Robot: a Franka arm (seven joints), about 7 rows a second.
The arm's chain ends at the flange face. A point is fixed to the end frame.
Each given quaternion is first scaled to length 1.
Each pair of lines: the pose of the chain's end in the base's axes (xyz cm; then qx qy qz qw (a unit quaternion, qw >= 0)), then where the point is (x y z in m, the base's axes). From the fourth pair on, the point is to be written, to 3 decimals.
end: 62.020, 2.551, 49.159, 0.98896, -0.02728, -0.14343, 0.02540
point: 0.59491 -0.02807 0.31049
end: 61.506, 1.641, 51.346, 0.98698, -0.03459, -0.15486, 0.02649
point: 0.58485 -0.03744 0.33319
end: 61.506, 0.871, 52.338, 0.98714, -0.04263, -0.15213, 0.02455
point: 0.58505 -0.04444 0.34287
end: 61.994, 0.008, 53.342, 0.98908, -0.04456, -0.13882, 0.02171
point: 0.595 -0.052 0.352
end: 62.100, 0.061, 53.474, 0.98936, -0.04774, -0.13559, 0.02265
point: 0.597 -0.052 0.353
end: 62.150, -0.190, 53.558, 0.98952, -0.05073, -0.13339, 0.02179
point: 0.598 -0.054 0.354
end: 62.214, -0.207, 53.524, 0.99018, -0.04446, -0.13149, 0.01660
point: 0.600 -0.053 0.353
